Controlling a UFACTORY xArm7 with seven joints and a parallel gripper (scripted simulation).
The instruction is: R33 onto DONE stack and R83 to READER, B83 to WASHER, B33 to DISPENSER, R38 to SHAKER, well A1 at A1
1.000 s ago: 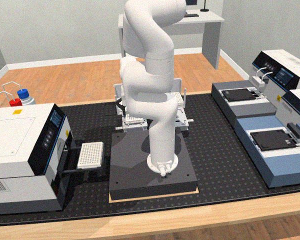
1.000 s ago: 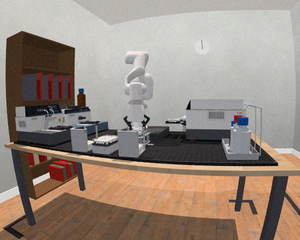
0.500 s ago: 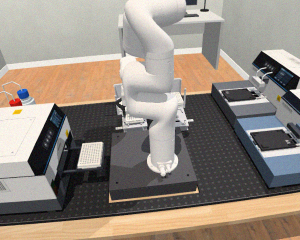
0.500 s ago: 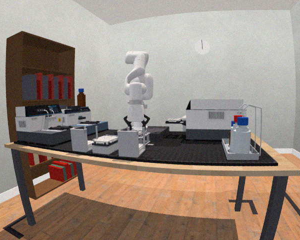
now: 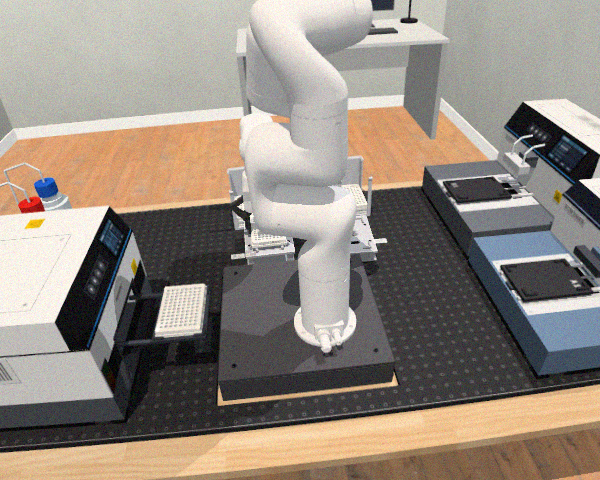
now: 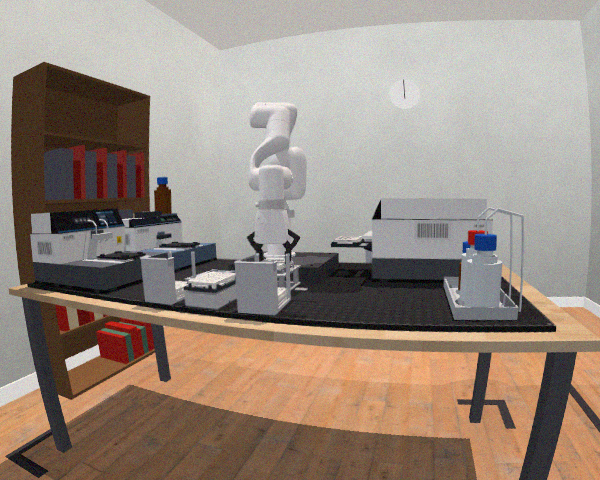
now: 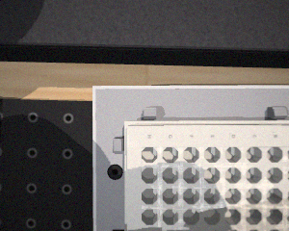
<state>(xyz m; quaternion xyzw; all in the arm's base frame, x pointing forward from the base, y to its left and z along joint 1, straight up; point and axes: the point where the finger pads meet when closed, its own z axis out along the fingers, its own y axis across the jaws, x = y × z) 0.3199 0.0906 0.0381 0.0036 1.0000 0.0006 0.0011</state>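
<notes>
The regrip nest is 30 mm below my hand. Round my hand: DONE label: 100 mm ahead, 260 mm to the right, 90 mm below; then RG label: 80 mm to the left, 90 mm below; then N6 label: 10 mm behind, 300 mm to the right, 90 mm below.
</notes>
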